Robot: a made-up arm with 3 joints. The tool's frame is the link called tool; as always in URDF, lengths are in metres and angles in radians.
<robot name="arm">
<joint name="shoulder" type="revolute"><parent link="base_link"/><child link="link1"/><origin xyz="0.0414 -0.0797 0.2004" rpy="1.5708 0 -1.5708"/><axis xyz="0 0 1"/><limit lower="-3.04" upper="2.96"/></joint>
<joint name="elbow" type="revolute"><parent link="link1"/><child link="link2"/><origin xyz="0.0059 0.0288 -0.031" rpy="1.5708 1.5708 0"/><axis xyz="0 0 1"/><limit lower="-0.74" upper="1.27"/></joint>
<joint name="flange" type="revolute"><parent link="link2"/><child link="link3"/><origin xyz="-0.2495 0.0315 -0.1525" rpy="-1.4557 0.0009 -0.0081"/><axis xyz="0 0 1"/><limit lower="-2.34" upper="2.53"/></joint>
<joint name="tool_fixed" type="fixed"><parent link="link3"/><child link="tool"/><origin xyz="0.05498 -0.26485 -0.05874" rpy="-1.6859 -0.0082 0"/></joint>
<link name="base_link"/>
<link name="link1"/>
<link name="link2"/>
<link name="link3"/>
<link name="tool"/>
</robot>
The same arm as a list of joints. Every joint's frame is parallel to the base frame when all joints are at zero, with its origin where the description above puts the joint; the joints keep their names.
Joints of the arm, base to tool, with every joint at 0 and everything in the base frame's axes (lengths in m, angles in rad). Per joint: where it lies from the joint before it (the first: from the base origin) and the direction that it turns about. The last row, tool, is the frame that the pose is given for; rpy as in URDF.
shoulder: origin 0.0414 -0.0797 0.2004 axis -1 0 0
elbow: origin 0.031 -0.0059 0.0288 axis 0 0 -1
flange: origin -0.2495 -0.0315 0.1525 axis 0.0082 -0.993354 -0.114806
tool: origin 0.0545 0.0892 -0.2563 rpy 0 0 0
Joint limits (rad, base to tool): -3.04..2.96 -0.74..1.27 -2.34..2.53

